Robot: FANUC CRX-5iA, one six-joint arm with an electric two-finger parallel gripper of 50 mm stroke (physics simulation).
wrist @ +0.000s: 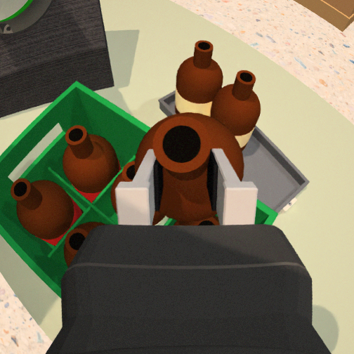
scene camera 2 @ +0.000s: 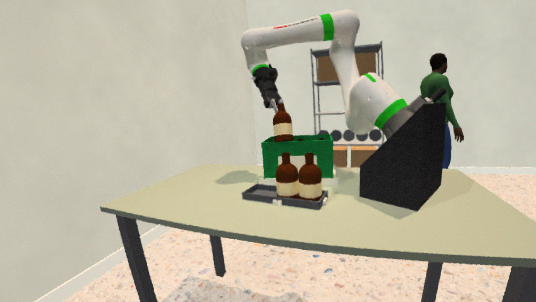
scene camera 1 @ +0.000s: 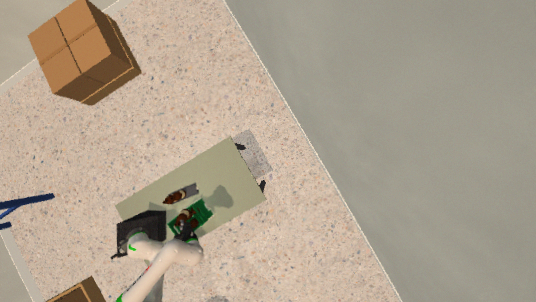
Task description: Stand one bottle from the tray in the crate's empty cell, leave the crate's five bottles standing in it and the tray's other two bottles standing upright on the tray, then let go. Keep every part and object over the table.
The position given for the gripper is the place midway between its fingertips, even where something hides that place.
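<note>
There's a brown bottle (wrist: pixel 181 142), and you'd also see a brown bottle (scene camera 2: pixel 287 185) and a brown bottle (scene camera 2: pixel 309 176). And the gripper (wrist: pixel 184 167) is in the picture too.
</note>
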